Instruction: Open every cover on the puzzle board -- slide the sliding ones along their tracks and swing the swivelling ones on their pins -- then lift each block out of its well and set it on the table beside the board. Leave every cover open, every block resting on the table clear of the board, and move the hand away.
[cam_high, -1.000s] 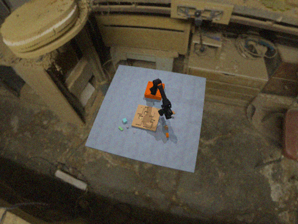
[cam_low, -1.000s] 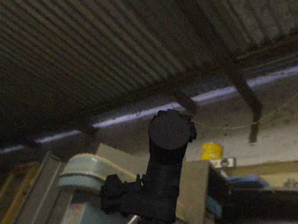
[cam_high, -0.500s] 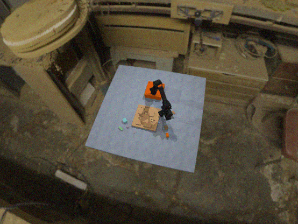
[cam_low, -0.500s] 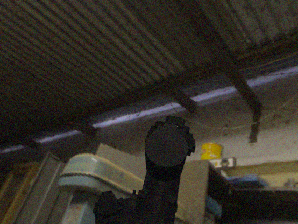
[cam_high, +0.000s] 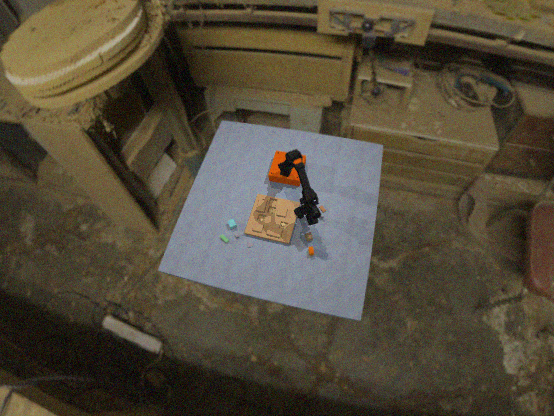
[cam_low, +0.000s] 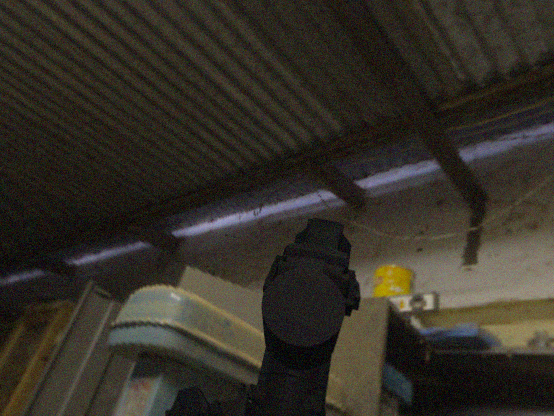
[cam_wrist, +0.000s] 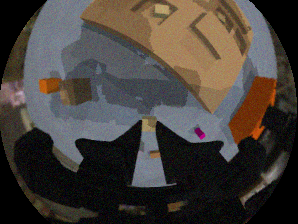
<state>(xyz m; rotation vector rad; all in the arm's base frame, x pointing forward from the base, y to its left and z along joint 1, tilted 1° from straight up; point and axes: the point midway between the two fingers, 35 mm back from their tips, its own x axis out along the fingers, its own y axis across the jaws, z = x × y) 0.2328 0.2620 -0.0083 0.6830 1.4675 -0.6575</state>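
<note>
Now: gripper tip 100 mm short of the tan puzzle board, 230 mm to the left of it and 10 mm above it. The rest, counted from my gripper tip: magenta piece 120 mm behind, 50 mm to the right, 20 mm below; then small grey piece 40 mm behind, 70 mm to the left, 20 mm below; then brown block 130 mm ahead, 50 mm to the left, 10 mm below.
</note>
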